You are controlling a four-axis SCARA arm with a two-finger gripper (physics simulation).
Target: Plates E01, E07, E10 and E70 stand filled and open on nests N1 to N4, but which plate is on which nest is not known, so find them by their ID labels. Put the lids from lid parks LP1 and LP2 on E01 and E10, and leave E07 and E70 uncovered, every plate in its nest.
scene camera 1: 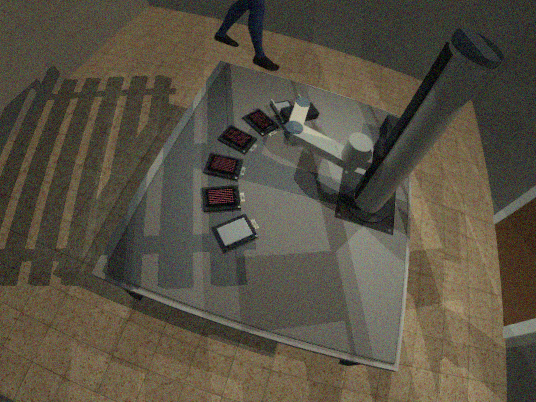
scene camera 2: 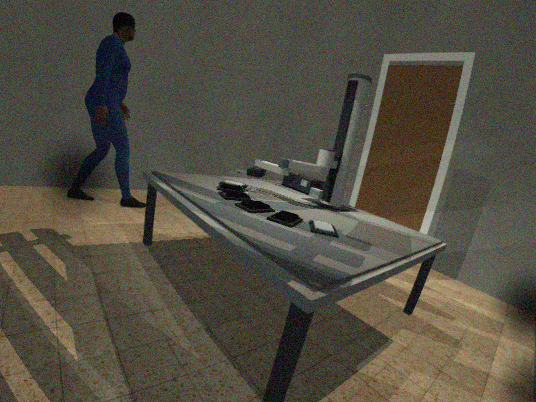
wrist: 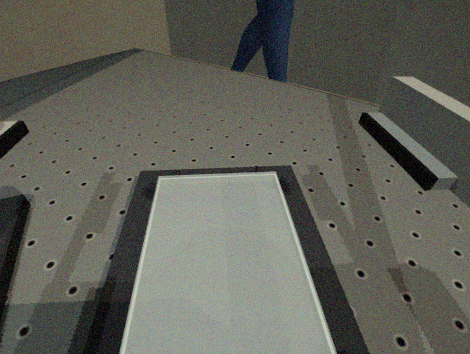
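Pixels of known places: gripper, between the fingertips: (scene camera 1: 285,97) (scene camera 2: 232,171) (wrist: 199,101); arm's base, origin of its link: (scene camera 1: 366,201) (scene camera 2: 330,206).
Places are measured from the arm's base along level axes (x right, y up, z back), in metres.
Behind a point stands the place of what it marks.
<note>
My gripper (scene camera 1: 286,113) (scene camera 2: 256,172) (wrist: 199,101) {x 0.433, y 0.103, z -0.550 m} is open and empty, above the far lid park; its fingers stand wide to either side in the wrist view. A pale lid (scene camera 1: 283,104) {x 0.459, y 0.030, z -0.553 m} (wrist: 225,265) {x 0.414, y 0.031, z -0.524 m} lies flat on that dark lid park (wrist: 312,240) {x 0.460, y 0.023, z -0.494 m}. Another pale lid (scene camera 1: 235,232) {x -0.381, y 0.031, z -0.549 m} (scene camera 2: 324,227) {x -0.396, y 0.031, z -0.572 m} lies on the near lid park (scene camera 1: 221,245) {x -0.453, y 0.023, z -0.586 m}. Between the parks, four open plates with red wells stand on their nests: one plate (scene camera 1: 260,121) {x 0.269, y 0.035, z -0.634 m} beside the far park, then another (scene camera 1: 237,138) {x 0.107, y 0.037, z -0.707 m}, another (scene camera 1: 224,164) {x -0.070, y 0.037, z -0.711 m} (scene camera 2: 254,205) {x -0.100, y 0.039, z -0.749 m} and another (scene camera 1: 221,197) {x -0.246, y 0.039, z -0.660 m} (scene camera 2: 285,217) {x -0.270, y 0.037, z -0.701 m}. Their ID labels are not readable now.
The neighbouring nest's dark edge (wrist: 16,220) {x 0.364, y 0.023, z -0.652 m} shows at the left in the wrist view. The arm's column (scene camera 1: 410,130) {x -0.054, y 0.547, z -0.052 m} (scene camera 2: 350,140) {x -0.061, y 0.465, z -0.044 m} stands at the table's (scene camera 1: 295,295) {x -0.558, y 0.013, z -0.240 m} (scene camera 2: 240,245) {x -0.416, y 0.000, z -1.035 m} right side. A person (scene camera 1: 256,30) (scene camera 2: 111,100) (wrist: 275,40) in blue is beyond the far edge.
</note>
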